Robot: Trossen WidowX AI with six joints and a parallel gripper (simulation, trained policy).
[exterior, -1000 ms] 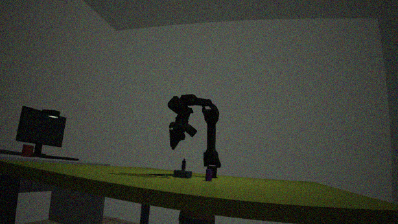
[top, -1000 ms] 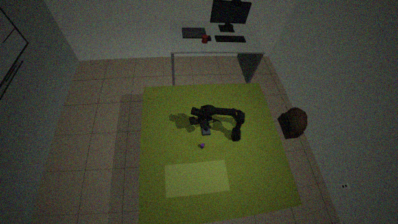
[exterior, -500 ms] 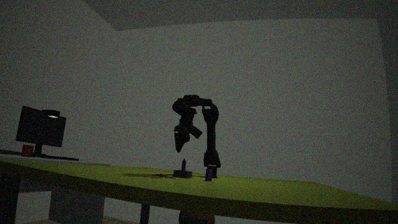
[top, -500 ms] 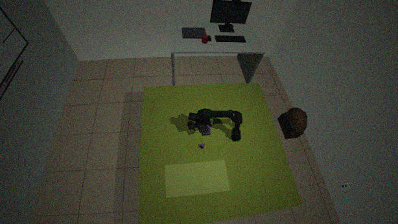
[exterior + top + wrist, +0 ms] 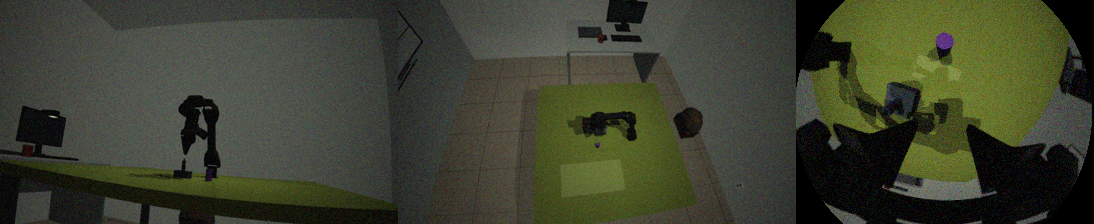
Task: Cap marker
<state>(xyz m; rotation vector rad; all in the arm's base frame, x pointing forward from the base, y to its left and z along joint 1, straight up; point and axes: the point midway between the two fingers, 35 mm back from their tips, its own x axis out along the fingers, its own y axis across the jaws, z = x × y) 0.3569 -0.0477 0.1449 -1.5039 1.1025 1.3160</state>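
My gripper tip is now 40 mm past the purple cap, 110 mm to the right of it and 80 mm above it. Round my gripper tip: dark holder block: 100 mm behind, 30 mm to the right, 90 mm below; marker: 100 mm behind, 30 mm to the right, 40 mm below.
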